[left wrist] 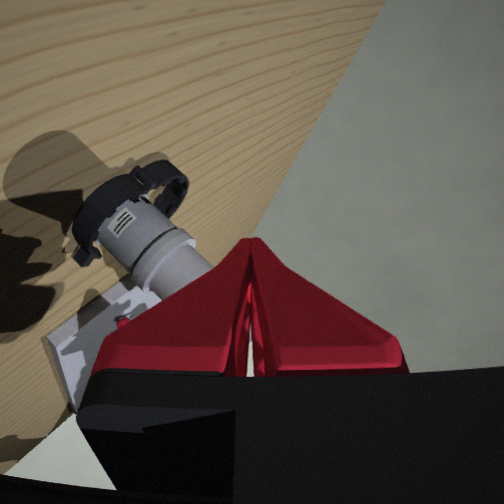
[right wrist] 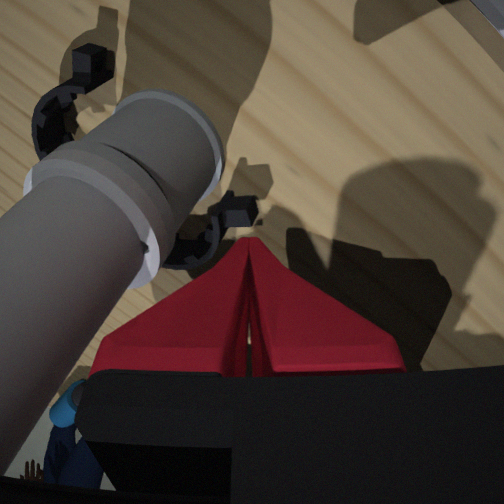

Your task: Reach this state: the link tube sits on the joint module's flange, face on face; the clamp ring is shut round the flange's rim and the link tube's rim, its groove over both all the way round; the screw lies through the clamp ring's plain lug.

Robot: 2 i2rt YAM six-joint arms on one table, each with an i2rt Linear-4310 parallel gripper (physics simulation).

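Observation:
In the right wrist view the grey link tube [right wrist: 60, 280] stands on the joint module [right wrist: 165, 145], with its white rim [right wrist: 105, 200] at the joint. The black clamp ring [right wrist: 200, 245] lies open on the table round the module's lower end. One lug [right wrist: 240, 210] is just beyond my right gripper [right wrist: 248, 242], which is shut and empty. The other lug [right wrist: 92, 62] is at the far left. In the left wrist view the joint module [left wrist: 130, 227] carries a vent label, and the clamp ring [left wrist: 125, 192] gapes round it. My left gripper [left wrist: 250, 245] is shut and empty, above the link tube [left wrist: 172, 272].
A light grey plate [left wrist: 85, 335] lies on the wooden table next to the tube, with a small reddish thing [left wrist: 122, 319] on it. The table edge [left wrist: 310, 140] runs diagonally, with grey floor beyond. A blue object [right wrist: 65, 410] shows at the lower left of the right wrist view.

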